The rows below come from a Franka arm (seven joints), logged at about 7 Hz.
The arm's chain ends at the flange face. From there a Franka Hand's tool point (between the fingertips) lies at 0.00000 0.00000 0.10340 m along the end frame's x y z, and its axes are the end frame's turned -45 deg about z.
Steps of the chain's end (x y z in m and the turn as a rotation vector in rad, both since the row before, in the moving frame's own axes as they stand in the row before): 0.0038, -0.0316, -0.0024, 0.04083, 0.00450, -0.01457; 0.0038, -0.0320, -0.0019, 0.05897, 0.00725, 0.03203; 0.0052, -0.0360, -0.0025, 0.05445, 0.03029, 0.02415
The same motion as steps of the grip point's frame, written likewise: 0.0283, -0.0223, -0.0025, 0.02569, 0.03205, -0.01457; 0.0302, -0.0236, -0.0021, 0.03657, 0.04682, 0.03203; 0.0353, -0.0235, -0.0027, 0.01708, 0.05992, 0.02415
